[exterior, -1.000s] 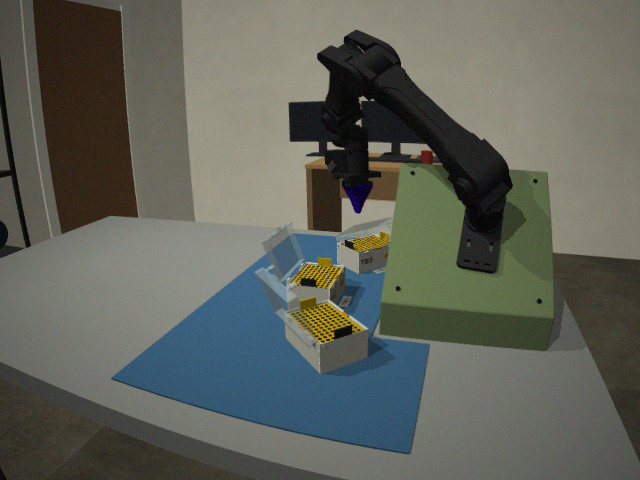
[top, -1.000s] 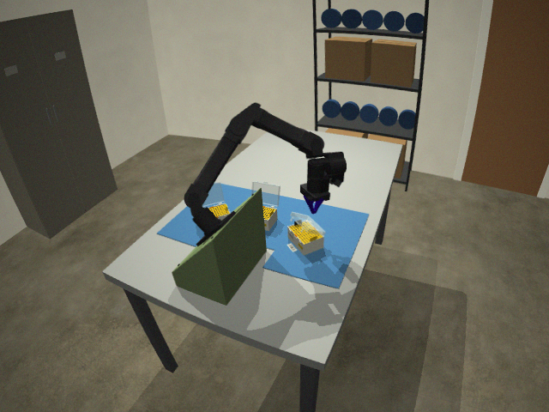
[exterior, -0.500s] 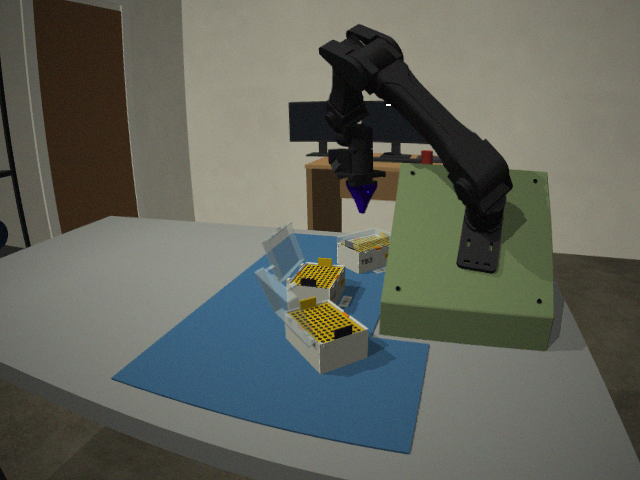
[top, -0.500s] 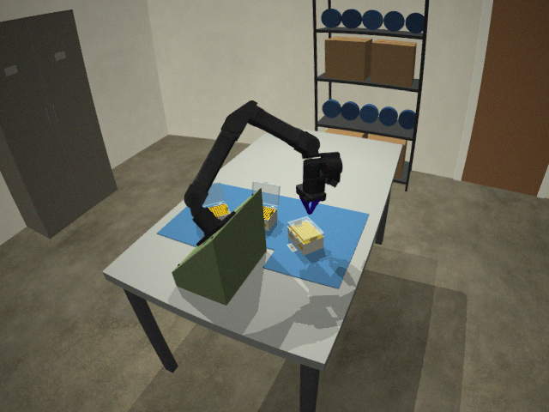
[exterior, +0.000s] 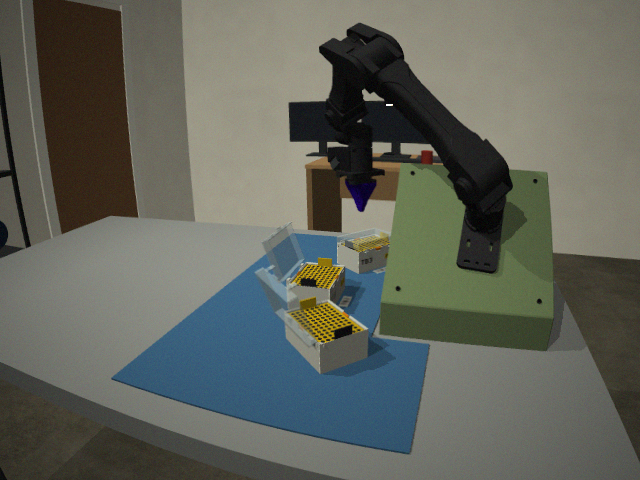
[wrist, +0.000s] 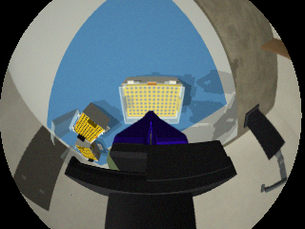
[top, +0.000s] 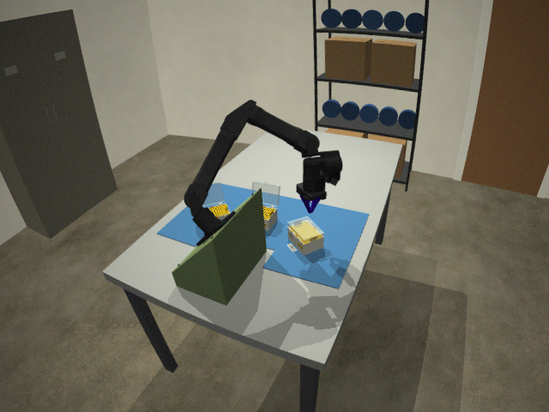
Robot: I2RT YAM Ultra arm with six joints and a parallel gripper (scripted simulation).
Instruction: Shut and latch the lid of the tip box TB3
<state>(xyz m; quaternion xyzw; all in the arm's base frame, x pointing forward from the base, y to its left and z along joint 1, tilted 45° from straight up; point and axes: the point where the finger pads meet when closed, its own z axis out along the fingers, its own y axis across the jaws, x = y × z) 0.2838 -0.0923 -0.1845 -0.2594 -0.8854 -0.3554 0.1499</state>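
My gripper is now 9 cm above the tip box, 2 cm past it and 1 cm to the right of it. The rest, counted from my hand: lid (24 cm to the left, 8 cm ahead, 4 cm below).
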